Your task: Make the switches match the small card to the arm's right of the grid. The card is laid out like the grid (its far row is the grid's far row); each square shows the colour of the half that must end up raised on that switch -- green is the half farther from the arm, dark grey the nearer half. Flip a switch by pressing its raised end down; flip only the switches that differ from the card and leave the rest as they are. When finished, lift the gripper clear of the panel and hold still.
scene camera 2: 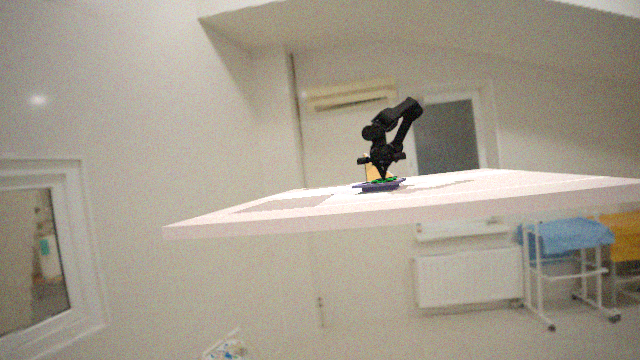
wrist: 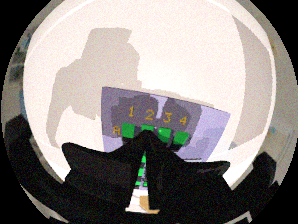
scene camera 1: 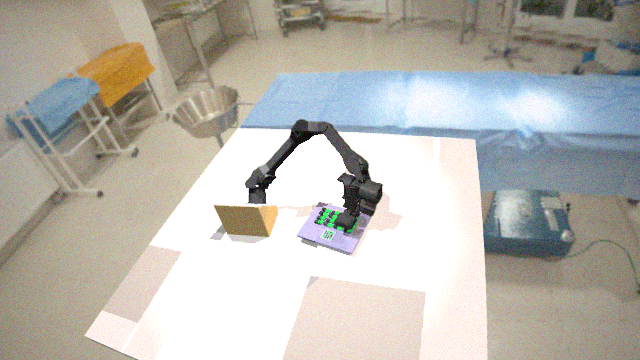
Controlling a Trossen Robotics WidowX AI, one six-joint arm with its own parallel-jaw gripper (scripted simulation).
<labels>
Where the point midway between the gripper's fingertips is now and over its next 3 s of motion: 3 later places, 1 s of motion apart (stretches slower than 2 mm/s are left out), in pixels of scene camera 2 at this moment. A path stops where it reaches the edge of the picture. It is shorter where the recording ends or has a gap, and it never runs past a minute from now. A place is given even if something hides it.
My gripper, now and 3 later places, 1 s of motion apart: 383,180; 381,168; 382,177; 382,178
</labels>
